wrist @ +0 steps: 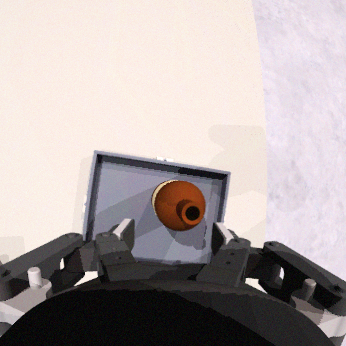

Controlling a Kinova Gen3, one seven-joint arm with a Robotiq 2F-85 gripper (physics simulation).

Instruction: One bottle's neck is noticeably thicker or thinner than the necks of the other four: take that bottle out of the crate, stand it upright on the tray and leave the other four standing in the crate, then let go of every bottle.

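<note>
An orange-brown bottle [175, 200] with a pale band low on its side stands upright on the grey-blue tray [117, 182], right of the tray's middle. Its round dark mouth faces up towards the camera. My gripper [172, 232] is open and empty. Its fingertips are apart, over the near part of the tray, one to the left and one to the right of the bottle's neck in the picture, with a gap to each side. The near edge of the tray is partly hidden by the gripper. The crate and the other four bottles do not show in the wrist view.
The tray has low raised walls on its sides. It lies on a cream table top [125, 75], whose curved right edge runs down the picture. Beyond that edge is a pale mottled grey floor [305, 100]. Soft shadows fall right of the tray.
</note>
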